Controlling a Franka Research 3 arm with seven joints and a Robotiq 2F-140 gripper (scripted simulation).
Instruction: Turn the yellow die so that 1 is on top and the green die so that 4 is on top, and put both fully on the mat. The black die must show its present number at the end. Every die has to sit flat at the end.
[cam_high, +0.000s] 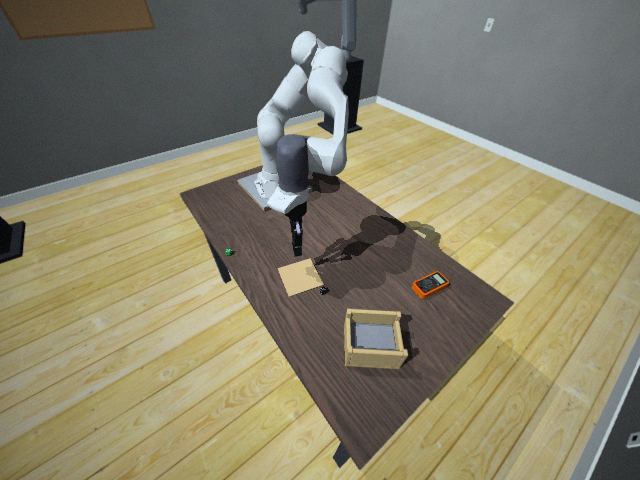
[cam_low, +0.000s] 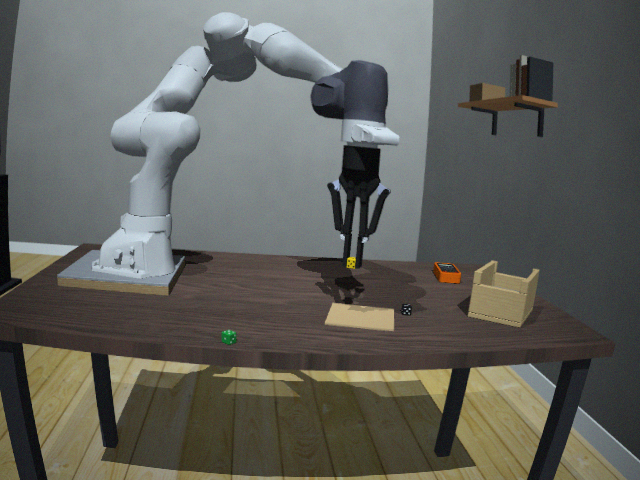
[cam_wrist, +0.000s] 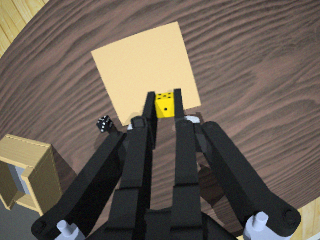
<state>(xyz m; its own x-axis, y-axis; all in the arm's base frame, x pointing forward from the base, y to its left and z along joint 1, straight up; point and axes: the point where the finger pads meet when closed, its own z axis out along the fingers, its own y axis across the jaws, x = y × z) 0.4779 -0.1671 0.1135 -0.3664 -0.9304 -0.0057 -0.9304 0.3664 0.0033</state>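
Right now the tan mat is 14 cm below my hand, 3 cm ahead of it and 1 cm to the right of it. The rest, counted from my hand: yellow die 3 cm below; black die 14 cm ahead, 13 cm below, 2 cm to the left; green die 23 cm behind, 19 cm to the right, 13 cm below.
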